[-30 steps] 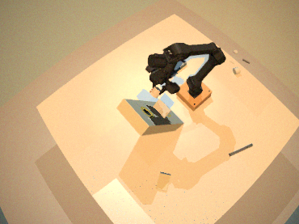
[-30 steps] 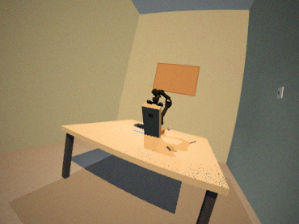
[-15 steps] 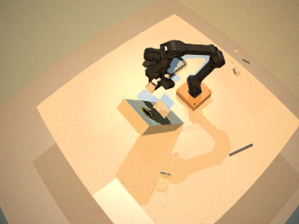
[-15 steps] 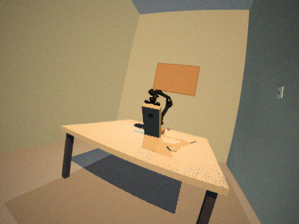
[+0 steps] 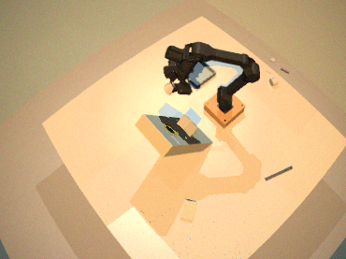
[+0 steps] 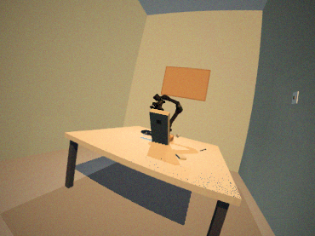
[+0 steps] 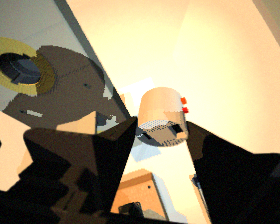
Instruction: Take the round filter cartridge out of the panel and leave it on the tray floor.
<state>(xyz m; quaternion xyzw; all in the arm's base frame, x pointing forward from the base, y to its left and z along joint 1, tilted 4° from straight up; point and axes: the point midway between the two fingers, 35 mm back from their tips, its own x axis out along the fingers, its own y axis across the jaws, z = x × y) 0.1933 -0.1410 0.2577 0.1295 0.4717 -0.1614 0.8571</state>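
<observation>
Right now the grey tray is 28 cm behind my gripper tip, 27 cm below it and 14 cm to the right of it. Round my gripper tip: service panel: 15 cm to the left, 10 cm below, 9 cm ahead; round filter cartridge: right at my gripper tip; small white cube: 59 cm behind, 25 cm below, 19 cm to the left.
</observation>
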